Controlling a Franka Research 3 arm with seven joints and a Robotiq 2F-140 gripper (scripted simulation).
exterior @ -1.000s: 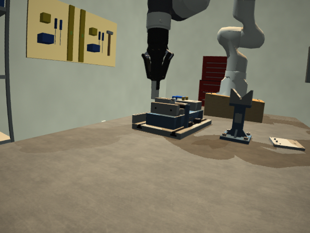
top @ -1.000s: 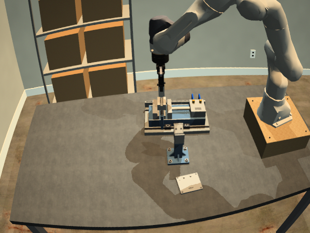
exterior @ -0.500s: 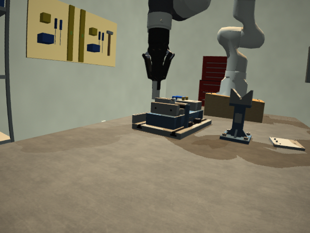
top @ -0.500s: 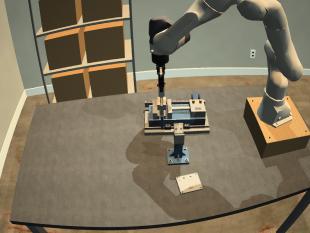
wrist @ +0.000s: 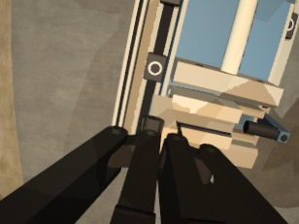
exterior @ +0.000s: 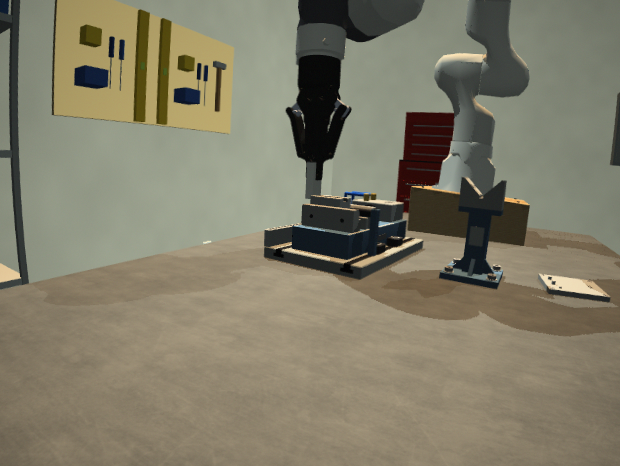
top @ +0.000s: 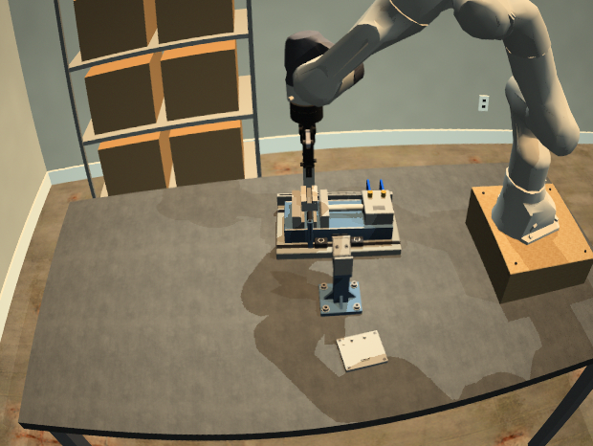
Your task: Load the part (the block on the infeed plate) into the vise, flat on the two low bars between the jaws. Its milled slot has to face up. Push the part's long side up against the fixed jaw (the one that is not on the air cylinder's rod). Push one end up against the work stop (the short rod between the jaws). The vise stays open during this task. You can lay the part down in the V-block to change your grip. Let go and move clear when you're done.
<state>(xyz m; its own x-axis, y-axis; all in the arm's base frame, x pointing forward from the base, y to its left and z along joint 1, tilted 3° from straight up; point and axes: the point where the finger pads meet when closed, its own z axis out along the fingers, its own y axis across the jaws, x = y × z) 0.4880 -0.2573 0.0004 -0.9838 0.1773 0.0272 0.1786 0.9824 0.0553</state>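
Now: hand 4 cm to the right of the part, 4 cm above it and 1 cm short of it. Also, from my hand: fixed jaw 6 cm below, 5 cm to the left, 4 cm ahead; moving jaw 6 cm to the left, 6 cm below, 2 cm behind; work stop rod 10 cm to the left, 5 cm below, 2 cm ahead.
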